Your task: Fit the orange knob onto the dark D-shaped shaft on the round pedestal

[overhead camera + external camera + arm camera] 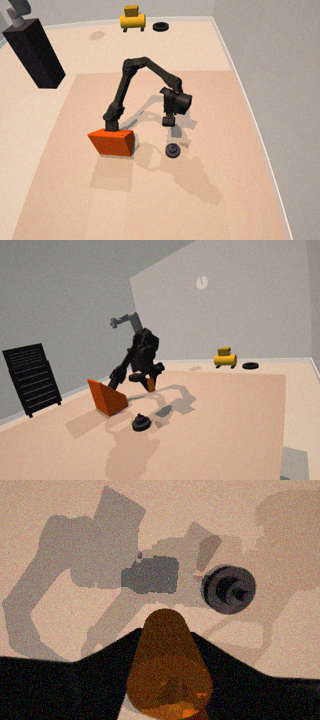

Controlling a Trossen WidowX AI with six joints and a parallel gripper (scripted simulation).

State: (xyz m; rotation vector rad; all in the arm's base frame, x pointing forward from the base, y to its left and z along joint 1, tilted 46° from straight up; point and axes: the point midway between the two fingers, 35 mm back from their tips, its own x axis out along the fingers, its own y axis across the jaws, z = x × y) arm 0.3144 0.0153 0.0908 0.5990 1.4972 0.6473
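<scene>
My gripper tip is 120 mm to the left of the dark round pedestal, 100 mm above it and 30 mm short of it. From my gripper tip the other things lie so: orange knob 20 mm above.
</scene>
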